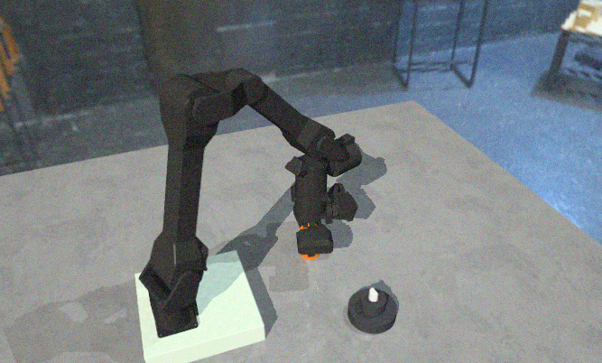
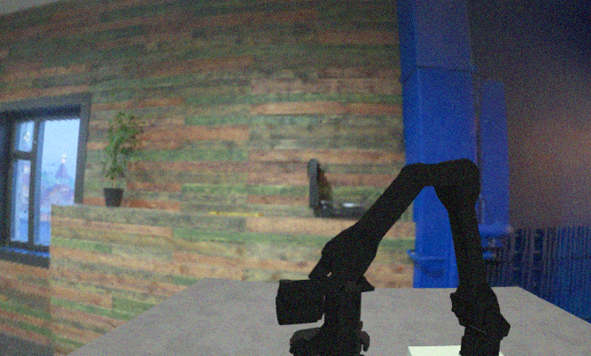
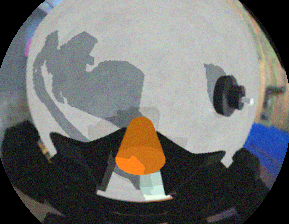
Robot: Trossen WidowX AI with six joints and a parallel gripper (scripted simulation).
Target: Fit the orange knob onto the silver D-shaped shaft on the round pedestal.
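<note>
The orange knob is 30 mm above my gripper tip. From my gripper tip the other things lie so: round black pedestal (190 mm to the right, 40 mm ahead, 20 mm above).
</note>
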